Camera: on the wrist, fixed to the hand. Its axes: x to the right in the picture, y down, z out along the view.
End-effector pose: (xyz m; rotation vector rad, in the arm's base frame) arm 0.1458 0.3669 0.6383 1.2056 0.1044 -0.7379
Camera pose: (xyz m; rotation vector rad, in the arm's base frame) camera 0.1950 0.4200 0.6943 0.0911 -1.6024 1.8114
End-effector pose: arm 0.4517 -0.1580 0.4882 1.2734 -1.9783 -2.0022
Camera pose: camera 0.4419 -0.1981 0.5698 -1.5984 -1.0041 -0.0430
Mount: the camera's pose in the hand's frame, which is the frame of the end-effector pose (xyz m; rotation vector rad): -0.0119 0.0815 -0.0398 0.0238 -0.2718 3.0886
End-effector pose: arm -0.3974 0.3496 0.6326 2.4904 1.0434 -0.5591
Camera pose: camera -0.3368 0.3090 0.6878 1.0249 -2.4612 0.2906
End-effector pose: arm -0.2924 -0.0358 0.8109 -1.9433 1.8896 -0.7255
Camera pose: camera -0.3819 -0.0247 0.7956 1.6453 1.7789 0.5672
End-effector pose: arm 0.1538 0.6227 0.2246 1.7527 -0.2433 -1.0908
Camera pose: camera 0.2027 0.6176 0.3018 -0.3005 -1.9164 1.0711
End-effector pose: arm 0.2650 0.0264 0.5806 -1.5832 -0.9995 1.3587
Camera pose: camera 0.3083 -0.0174 0.5130 0.8414 -1.3799 -1.1085
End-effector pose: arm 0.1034 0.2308 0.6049 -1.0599 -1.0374 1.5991
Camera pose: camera 0.1243 0.2076 0.5189 0.8298 -0.8673 -1.1588
